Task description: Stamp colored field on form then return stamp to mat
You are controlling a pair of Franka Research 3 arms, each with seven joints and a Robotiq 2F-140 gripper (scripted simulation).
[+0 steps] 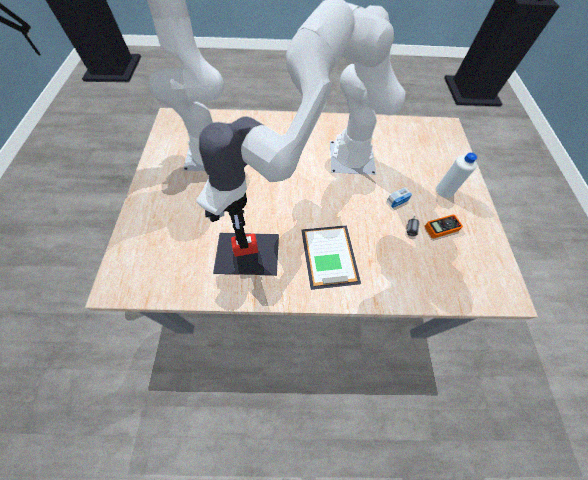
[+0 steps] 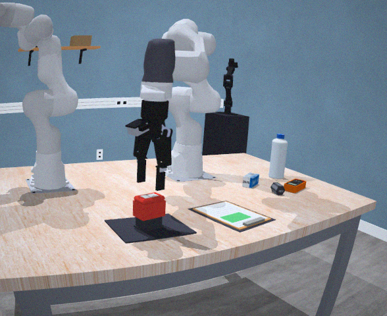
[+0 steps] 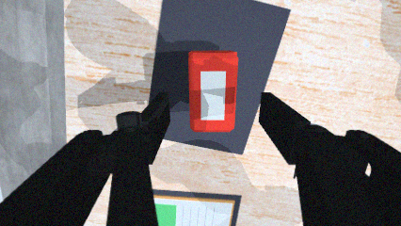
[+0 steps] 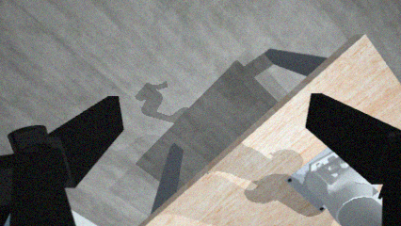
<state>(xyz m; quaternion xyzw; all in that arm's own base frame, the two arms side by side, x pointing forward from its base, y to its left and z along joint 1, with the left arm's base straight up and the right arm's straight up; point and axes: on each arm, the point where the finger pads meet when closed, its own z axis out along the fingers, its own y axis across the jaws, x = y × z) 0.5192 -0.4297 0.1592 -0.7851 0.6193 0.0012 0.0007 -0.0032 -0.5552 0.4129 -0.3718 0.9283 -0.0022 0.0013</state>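
Right now my left hand is 11 cm above the red stamp. From my left hand the other things lie so: dark mat: 16 cm below; black base: 14 cm below; clipboard: 30 cm to the left, 16 cm below, 2 cm ahead.
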